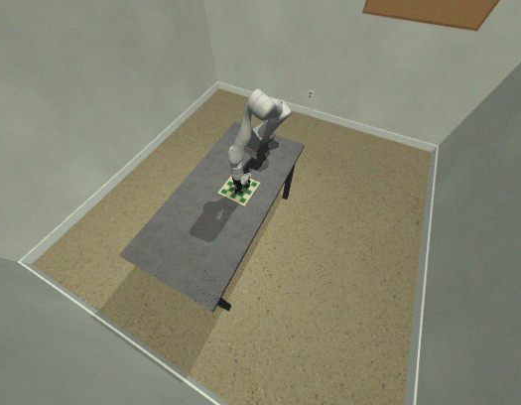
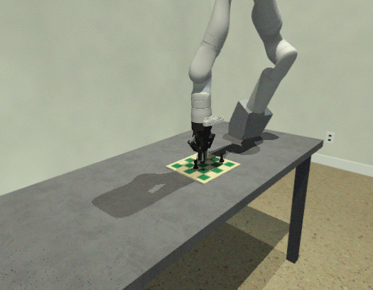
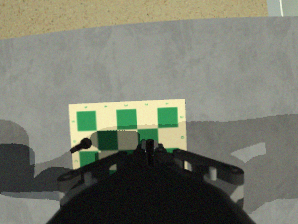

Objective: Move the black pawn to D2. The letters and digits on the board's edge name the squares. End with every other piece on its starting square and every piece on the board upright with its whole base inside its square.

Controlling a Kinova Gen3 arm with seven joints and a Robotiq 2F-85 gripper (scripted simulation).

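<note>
Right now my hand is 50 mm past the green-and-cream chessboard, 30 mm to the left of it and 70 mm above it. Also, from my hand: black pawn: 10 mm below; white piece: 120 mm behind, 60 mm to the right, 50 mm below.
</note>
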